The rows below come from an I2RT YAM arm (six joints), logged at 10 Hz.
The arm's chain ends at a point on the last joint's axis. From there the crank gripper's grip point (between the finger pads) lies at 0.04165 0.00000 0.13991 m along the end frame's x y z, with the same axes.
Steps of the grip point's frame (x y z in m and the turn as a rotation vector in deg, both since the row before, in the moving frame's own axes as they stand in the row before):
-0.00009 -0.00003 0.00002 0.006 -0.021 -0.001
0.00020 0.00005 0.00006 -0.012 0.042 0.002
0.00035 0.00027 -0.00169 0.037 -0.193 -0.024
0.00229 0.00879 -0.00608 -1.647 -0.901 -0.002
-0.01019 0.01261 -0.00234 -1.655 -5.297 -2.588
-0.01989 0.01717 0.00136 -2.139 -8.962 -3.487
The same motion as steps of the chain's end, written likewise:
-0.00004 -0.00001 0.00000 0.006 -0.021 -0.001
0.00010 0.00002 0.00009 -0.012 0.042 0.002
0.00082 0.00038 -0.00183 0.037 -0.193 -0.024
0.00449 0.00476 -0.00666 -1.647 -0.901 -0.002
0.00285 0.01011 -0.00555 -1.655 -5.297 -2.588
0.00231 0.01371 -0.00337 -2.139 -8.962 -3.487

